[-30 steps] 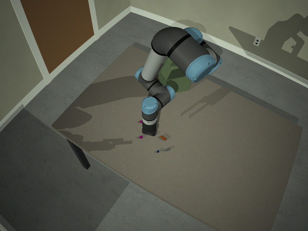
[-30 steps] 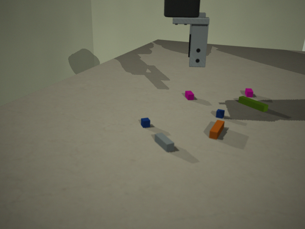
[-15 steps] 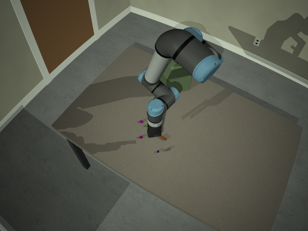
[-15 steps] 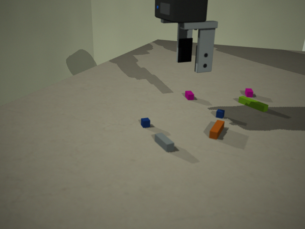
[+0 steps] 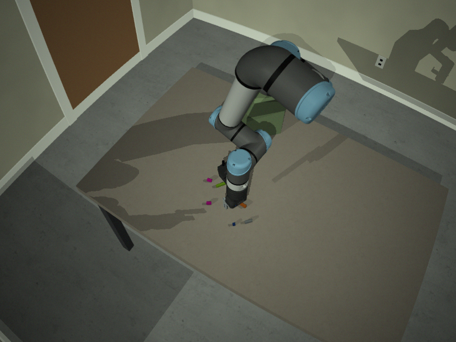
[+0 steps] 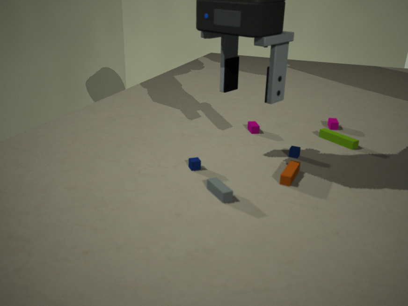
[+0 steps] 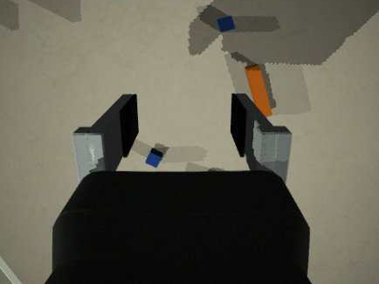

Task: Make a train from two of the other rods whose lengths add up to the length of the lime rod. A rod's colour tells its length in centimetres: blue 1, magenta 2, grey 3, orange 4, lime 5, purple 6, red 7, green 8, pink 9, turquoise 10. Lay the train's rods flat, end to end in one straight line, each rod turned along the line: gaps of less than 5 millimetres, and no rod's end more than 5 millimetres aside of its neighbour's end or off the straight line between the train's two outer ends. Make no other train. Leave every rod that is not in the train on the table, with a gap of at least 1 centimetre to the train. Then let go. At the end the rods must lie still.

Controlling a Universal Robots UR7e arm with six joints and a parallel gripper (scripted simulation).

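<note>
Now: the grey rod 9 cm below my hand, 8 cm to the left of it and 1 cm behind it. From my hand the other things lie so: lime rod 11 cm to the right, 9 cm below, 8 cm behind; then orange rod 9 cm below, 5 cm behind, 1 cm to the left.
</note>
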